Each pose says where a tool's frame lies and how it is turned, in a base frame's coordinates. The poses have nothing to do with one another.
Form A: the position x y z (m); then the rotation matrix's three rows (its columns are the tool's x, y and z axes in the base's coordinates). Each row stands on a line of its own.
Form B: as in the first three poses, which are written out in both.
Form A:
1:
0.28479, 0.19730, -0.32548
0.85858, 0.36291, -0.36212
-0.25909, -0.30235, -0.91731
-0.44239, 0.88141, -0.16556
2:
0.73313, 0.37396, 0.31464
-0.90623, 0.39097, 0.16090
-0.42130, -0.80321, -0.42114
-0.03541, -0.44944, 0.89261
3:
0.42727, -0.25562, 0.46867
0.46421, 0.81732, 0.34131
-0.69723, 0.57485, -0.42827
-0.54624, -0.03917, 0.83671
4:
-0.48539, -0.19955, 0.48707
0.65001, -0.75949, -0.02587
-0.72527, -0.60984, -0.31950
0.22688, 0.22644, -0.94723
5:
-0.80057, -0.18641, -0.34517
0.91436, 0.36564, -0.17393
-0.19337, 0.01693, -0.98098
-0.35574, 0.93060, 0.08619
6:
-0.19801, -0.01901, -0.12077
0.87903, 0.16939, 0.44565
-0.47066, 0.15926, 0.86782
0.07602, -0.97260, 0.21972
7:
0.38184, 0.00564, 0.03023
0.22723, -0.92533, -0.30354
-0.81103, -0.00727, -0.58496
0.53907, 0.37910, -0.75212
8:
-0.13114, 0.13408, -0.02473
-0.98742, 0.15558, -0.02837
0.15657, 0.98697, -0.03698
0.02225, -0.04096, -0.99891
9:
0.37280, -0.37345, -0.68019
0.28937, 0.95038, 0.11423
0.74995, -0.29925, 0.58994
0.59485, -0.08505, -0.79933
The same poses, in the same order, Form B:
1: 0.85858, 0.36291, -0.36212, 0.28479; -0.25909, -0.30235, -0.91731, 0.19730; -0.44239, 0.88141, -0.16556, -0.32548; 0, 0, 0, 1
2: -0.90623, 0.39097, 0.16090, 0.73313; -0.42130, -0.80321, -0.42114, 0.37396; -0.03541, -0.44944, 0.89261, 0.31464; 0, 0, 0, 1
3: 0.46421, 0.81732, 0.34131, 0.42727; -0.69723, 0.57485, -0.42827, -0.25562; -0.54624, -0.03917, 0.83671, 0.46867; 0, 0, 0, 1
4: 0.65001, -0.75949, -0.02587, -0.48539; -0.72527, -0.60984, -0.31950, -0.19955; 0.22688, 0.22644, -0.94723, 0.48707; 0, 0, 0, 1
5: 0.91436, 0.36564, -0.17393, -0.80057; -0.19337, 0.01693, -0.98098, -0.18641; -0.35574, 0.93060, 0.08619, -0.34517; 0, 0, 0, 1
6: 0.87903, 0.16939, 0.44565, -0.19801; -0.47066, 0.15926, 0.86782, -0.01901; 0.07602, -0.97260, 0.21972, -0.12077; 0, 0, 0, 1
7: 0.22723, -0.92533, -0.30354, 0.38184; -0.81103, -0.00727, -0.58496, 0.00564; 0.53907, 0.37910, -0.75212, 0.03023; 0, 0, 0, 1
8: -0.98742, 0.15558, -0.02837, -0.13114; 0.15657, 0.98697, -0.03698, 0.13408; 0.02225, -0.04096, -0.99891, -0.02473; 0, 0, 0, 1
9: 0.28937, 0.95038, 0.11423, 0.37280; 0.74995, -0.29925, 0.58994, -0.37345; 0.59485, -0.08505, -0.79933, -0.68019; 0, 0, 0, 1
